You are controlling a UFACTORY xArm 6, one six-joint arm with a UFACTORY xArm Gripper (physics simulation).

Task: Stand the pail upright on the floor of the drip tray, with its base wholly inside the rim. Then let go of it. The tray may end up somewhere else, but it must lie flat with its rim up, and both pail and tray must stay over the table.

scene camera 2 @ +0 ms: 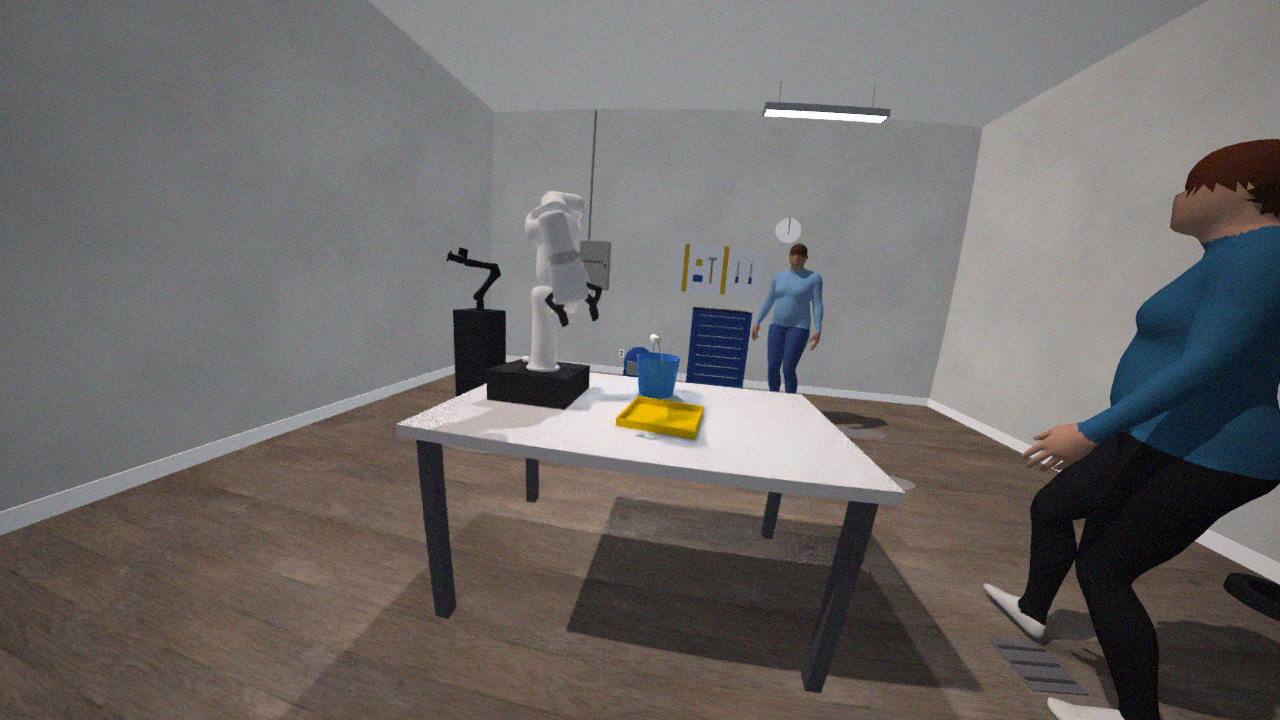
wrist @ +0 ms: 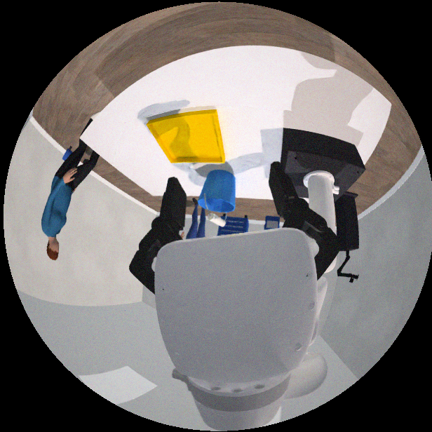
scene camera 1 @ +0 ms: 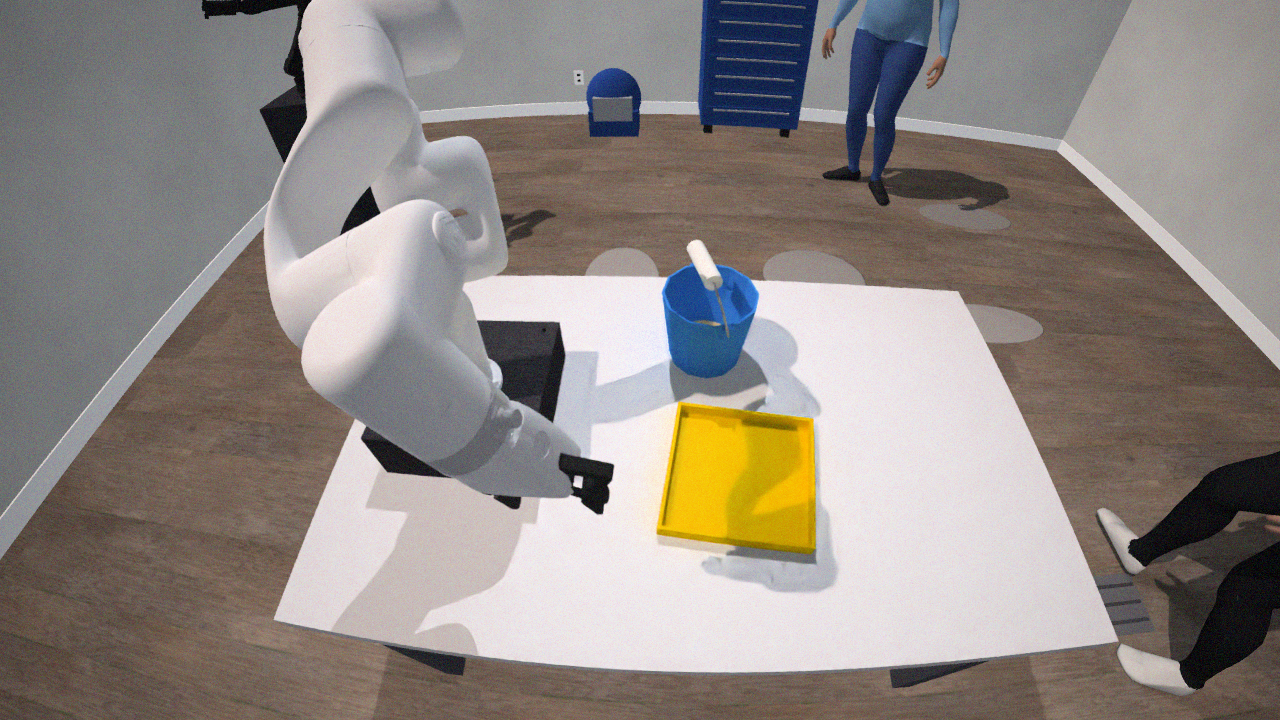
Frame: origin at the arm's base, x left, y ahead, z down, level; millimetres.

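Where they show: gripper, fingertip midpoint: (scene camera 2: 580, 322) (scene camera 1: 559, 497); arm's base, origin of the base link: (scene camera 2: 543, 368).
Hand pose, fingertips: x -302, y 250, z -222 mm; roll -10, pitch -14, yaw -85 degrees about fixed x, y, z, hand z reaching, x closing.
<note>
Each offset is from my fingertips to the centre of the thing. "spot": to the spot under its first point. Level surfaces: height alone.
The blue pail {spot: dy +165, dx +424, dz +228 mm} (scene camera 1: 705, 347) (scene camera 2: 656, 377) (wrist: 220, 186) stands upright on the table, behind the tray and apart from it. Its wire handle is up, with a white grip {dy +154, dx +500, dz +97 mm} (scene camera 1: 703, 263) (scene camera 2: 655, 338) (wrist: 215, 219) above the opening. The yellow drip tray {dy +233, dx +214, dz +316 mm} (scene camera 1: 698, 470) (scene camera 2: 660, 415) (wrist: 202, 140) lies flat with its rim up. My gripper (scene camera 1: 553, 505) (scene camera 2: 578, 319) (wrist: 224, 177) is open and empty, with its fingers wide apart. It hangs high above the table, to the left of the tray and pail in the scene views, touching neither.
The black base block (scene camera 1: 524, 344) (scene camera 2: 537, 386) (wrist: 320, 144) carries the arm at the left of the white table {dz +329 mm} (scene camera 1: 913, 501) (scene camera 2: 769, 438) (wrist: 255, 85). The pail is near the table's back edge. One person (scene camera 1: 890, 67) (scene camera 2: 791, 300) stands behind the table; another (scene camera 2: 1190, 358) (wrist: 56, 200) is at the right.
</note>
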